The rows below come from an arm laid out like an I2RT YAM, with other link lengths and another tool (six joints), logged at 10 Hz.
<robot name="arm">
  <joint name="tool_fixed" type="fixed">
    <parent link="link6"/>
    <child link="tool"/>
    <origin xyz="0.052 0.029 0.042" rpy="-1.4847 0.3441 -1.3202"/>
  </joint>
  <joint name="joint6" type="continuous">
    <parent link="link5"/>
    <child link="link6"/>
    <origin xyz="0.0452 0 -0.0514"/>
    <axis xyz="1 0 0"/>
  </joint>
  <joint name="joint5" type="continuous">
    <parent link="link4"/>
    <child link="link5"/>
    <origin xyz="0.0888 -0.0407 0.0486"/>
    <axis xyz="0 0 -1"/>
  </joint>
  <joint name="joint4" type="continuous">
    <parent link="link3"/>
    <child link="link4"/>
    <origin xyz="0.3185 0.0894 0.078"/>
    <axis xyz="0 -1 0"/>
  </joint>
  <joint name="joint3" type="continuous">
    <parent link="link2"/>
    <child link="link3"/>
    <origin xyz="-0.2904 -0.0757 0"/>
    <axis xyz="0 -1 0"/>
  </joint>
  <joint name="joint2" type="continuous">
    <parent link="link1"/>
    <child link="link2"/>
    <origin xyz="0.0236 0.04 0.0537"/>
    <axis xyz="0 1 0"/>
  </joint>
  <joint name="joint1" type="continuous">
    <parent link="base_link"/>
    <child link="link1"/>
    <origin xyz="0 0 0.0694"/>
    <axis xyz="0 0 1"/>
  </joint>
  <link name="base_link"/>
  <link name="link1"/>
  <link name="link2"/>
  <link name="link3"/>
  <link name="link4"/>
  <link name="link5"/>
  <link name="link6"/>
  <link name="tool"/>
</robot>
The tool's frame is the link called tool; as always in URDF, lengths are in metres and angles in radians. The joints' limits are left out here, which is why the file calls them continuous.
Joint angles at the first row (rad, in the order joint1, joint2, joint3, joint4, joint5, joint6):
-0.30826 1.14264 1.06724 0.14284 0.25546 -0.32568
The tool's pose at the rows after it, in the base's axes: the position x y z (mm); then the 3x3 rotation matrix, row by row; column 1 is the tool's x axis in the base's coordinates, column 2 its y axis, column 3 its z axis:
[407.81 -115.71 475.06], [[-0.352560 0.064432 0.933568], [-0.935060 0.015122 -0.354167], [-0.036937 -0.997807 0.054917]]
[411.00 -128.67 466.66], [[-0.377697 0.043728 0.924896], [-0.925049 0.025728 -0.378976], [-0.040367 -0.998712 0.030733]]
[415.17 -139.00 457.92], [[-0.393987 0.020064 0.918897], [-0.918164 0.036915 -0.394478], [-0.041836 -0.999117 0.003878]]
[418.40 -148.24 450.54], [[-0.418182 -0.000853 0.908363], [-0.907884 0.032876 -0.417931], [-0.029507 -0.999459 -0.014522]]
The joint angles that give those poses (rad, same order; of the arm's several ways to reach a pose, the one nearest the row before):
-0.34186 1.15817 1.06786 0.13666 0.25617 -0.31724
-0.36727 1.17728 1.06877 0.12971 0.25703 -0.31323
-0.38635 1.19834 1.07190 0.12029 0.25457 -0.31114
-0.40113 1.21632 1.07233 0.12226 0.26559 -0.32328

